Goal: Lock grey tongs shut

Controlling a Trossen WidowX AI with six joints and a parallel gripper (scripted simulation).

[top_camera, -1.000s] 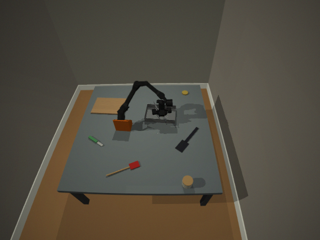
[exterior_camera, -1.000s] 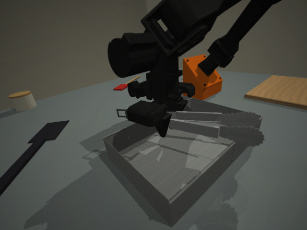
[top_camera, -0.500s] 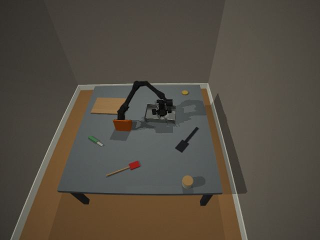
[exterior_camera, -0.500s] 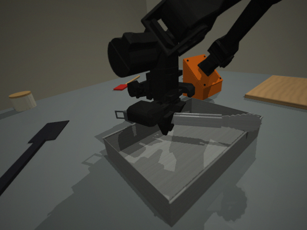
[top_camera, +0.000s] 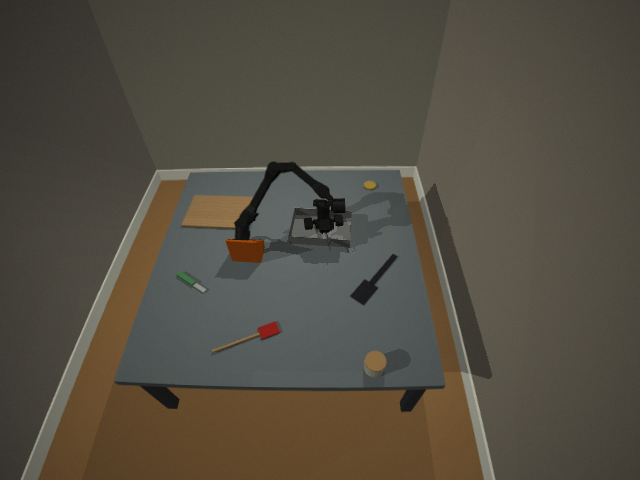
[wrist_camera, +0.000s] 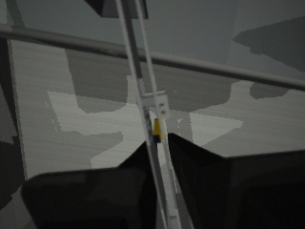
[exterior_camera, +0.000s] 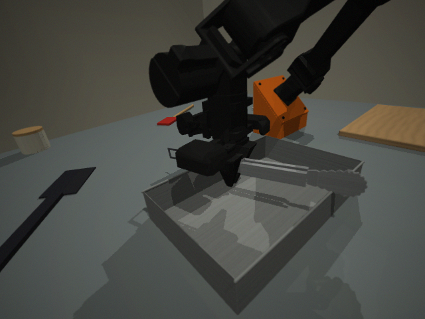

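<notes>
Now: gripper tip 50 mm to the right of the roasting tin and 10 mm past it. From my gripper tip the other things lie so: wooden board: 560 mm behind, 230 mm to the left, 20 mm below; black spatula: 280 mm to the right, 210 mm ahead, 20 mm below; yellow disc: 370 mm to the left, 300 mm ahead, 20 mm below.
</notes>
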